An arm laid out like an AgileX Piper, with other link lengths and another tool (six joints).
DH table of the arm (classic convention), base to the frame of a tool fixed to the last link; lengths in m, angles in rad. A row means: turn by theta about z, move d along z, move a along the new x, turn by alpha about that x. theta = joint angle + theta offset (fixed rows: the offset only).
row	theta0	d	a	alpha
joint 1	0	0.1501	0	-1.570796
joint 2	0.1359	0	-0.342	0
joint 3	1.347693	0	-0.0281	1.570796
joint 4	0	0.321	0	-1.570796
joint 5	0	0	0	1.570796
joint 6	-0.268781	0.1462	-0.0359	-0.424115
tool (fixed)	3.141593	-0.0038	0	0
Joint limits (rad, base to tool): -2.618..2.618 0..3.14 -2.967..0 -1.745..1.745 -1.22..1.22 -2.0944..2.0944
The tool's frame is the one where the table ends.
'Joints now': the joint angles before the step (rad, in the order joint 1, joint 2, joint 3, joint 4, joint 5, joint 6). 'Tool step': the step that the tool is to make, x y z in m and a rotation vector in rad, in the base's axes. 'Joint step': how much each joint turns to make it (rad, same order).
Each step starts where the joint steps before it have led.
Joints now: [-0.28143 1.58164 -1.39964 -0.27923 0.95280 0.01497]
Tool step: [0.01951 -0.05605 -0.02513 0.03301 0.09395 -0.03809]
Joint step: [-0.10808 0.14542 -0.13104 0.05198 0.06514 -0.10641]
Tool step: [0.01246 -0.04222 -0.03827 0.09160 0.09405 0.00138]
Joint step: [-0.08689 0.13856 -0.10528 0.09358 0.07255 -0.12380]
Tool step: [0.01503 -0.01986 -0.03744 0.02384 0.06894 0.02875]
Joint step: [-0.02323 0.10910 -0.06318 0.00698 0.01954 -0.05876]
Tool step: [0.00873 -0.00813 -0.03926 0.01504 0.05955 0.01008]
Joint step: [-0.00306 0.07772 -0.01242 -0.01363 -0.00705 -0.00959]
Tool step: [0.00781 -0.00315 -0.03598 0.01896 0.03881 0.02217]
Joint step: [0.00001 0.06682 -0.00465 0.00103 -0.02172 -0.02009]
